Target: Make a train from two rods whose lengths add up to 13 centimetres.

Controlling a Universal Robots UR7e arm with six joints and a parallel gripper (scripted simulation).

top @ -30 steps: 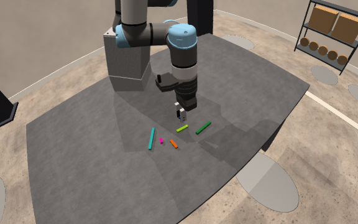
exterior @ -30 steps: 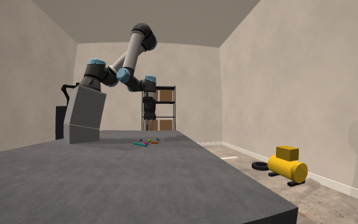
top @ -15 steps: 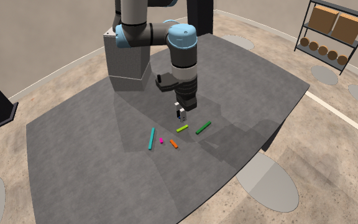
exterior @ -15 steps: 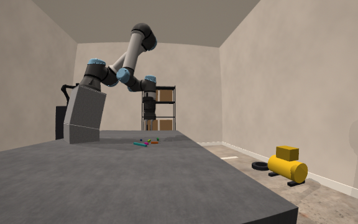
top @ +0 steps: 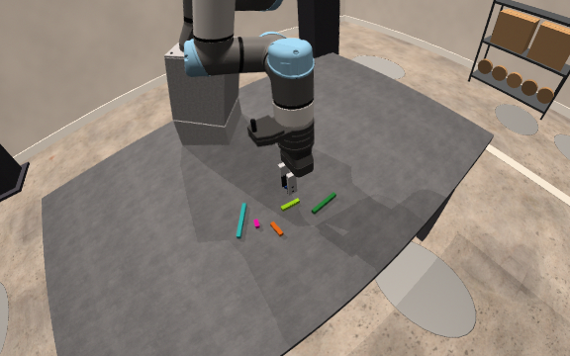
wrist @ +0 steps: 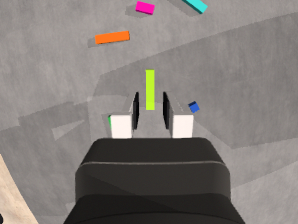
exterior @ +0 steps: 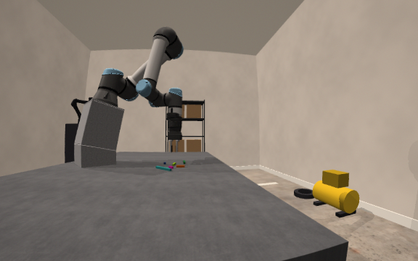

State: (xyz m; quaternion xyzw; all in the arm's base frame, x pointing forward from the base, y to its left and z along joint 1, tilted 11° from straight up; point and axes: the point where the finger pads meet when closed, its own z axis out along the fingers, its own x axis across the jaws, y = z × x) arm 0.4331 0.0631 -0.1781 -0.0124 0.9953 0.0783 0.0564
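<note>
Right now the lime rod is 8 cm below my hand. The rest, counted from my hand: green rod (4 cm ahead, 7 cm to the left, 8 cm below); small blue rod (6 cm behind, 2 cm to the left, 8 cm below); orange rod (5 cm ahead, 6 cm to the right, 8 cm below).
</note>
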